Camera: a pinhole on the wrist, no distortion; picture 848 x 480 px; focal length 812.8 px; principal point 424.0 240.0 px. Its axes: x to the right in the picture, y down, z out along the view. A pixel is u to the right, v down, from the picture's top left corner.
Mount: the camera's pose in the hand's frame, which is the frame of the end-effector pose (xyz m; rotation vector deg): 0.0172 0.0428 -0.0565 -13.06 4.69 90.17
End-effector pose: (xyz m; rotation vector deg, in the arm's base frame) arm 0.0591 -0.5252 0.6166 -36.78 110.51 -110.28
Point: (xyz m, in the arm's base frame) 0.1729 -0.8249 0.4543
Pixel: 510 87
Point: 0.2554 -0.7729 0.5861
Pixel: 212 279
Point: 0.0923 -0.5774 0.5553
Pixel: 378 308
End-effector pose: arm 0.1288 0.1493 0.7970 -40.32 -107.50 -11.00
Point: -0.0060 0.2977 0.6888
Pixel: 334 233
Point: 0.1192 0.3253 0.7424
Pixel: 742 149
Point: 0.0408 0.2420 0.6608
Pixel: 302 454
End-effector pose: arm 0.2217 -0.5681 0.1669 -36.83 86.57 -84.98
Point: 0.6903 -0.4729 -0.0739
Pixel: outside the picture
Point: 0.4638 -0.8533 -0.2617
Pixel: outside the picture
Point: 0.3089 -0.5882 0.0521
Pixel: 752 241
